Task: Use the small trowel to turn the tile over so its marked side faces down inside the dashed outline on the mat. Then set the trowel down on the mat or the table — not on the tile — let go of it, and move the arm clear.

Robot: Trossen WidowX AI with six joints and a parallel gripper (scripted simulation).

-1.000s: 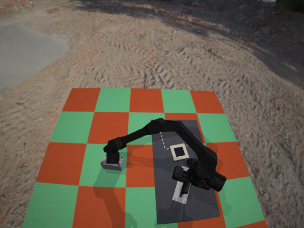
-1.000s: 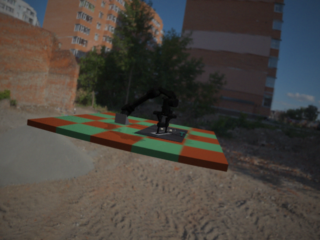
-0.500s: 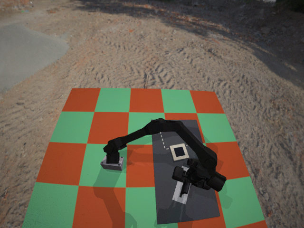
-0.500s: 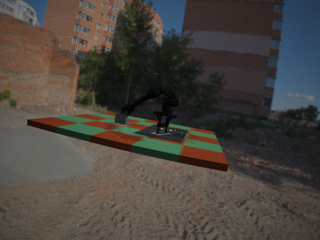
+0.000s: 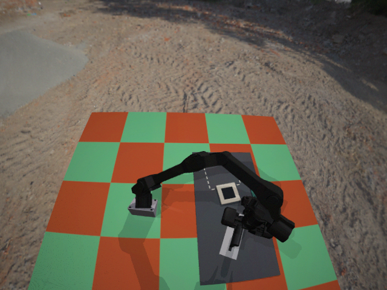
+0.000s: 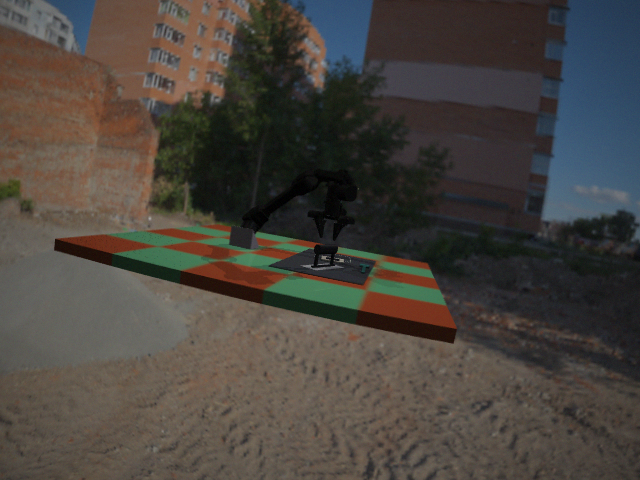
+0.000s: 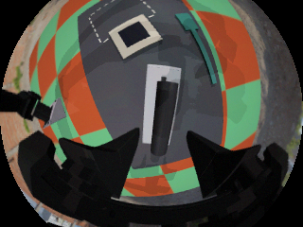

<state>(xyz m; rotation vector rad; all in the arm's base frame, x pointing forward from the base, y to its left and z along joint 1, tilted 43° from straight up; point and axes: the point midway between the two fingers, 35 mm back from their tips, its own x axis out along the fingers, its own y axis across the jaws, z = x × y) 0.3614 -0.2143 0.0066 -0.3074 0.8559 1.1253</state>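
Now: the dark mat 2 cm ahead of my gripper tip, 13 cm to the left of it and 13 cm below it. Also, from my gripper tip: teal trowel 16 cm ahead, 14 cm to the left, 11 cm below; tile 2 cm ahead, 19 cm to the left, 11 cm below.
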